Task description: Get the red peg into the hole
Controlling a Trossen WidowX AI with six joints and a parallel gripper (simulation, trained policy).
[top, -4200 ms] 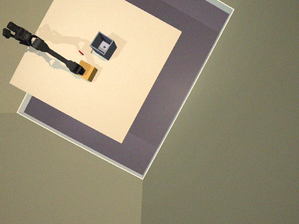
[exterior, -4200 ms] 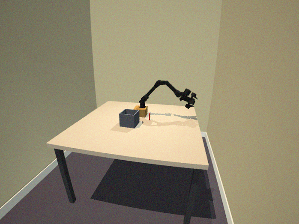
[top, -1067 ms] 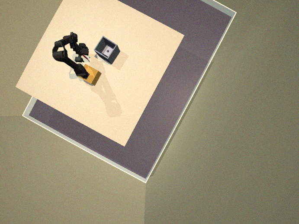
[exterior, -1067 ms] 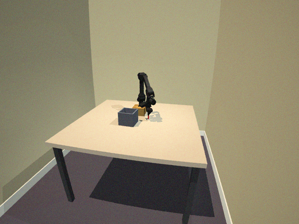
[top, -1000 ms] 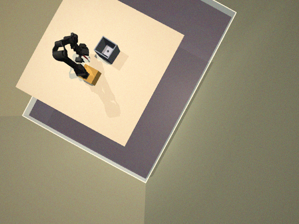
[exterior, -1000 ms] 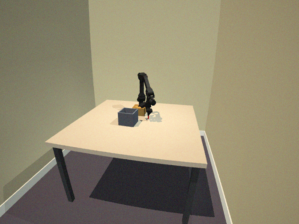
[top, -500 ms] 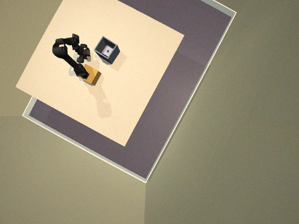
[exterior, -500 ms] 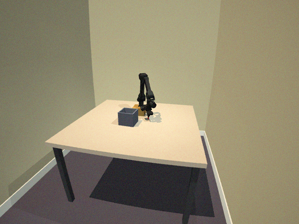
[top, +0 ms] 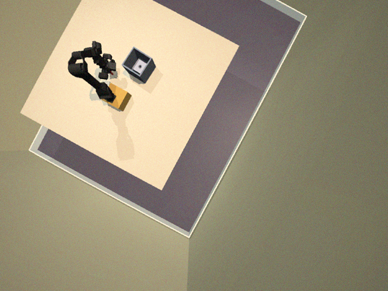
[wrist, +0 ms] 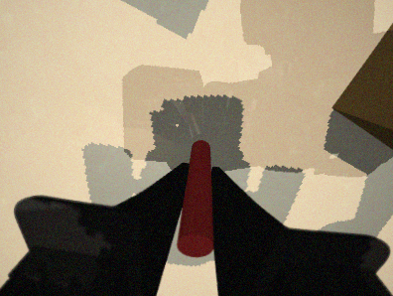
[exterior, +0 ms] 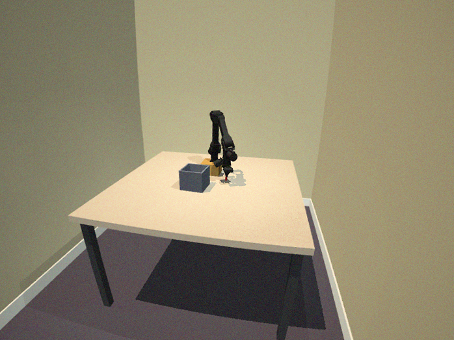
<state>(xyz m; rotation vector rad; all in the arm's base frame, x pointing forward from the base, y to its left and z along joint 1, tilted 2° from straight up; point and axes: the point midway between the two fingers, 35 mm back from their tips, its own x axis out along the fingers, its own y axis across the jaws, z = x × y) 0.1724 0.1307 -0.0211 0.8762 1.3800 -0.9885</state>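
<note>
Now: gripper tip 15 cm short of the grey plate, 19 cm to the left of it and 1 cm below it. Round my gripper tip: red peg (1 cm above).
</note>
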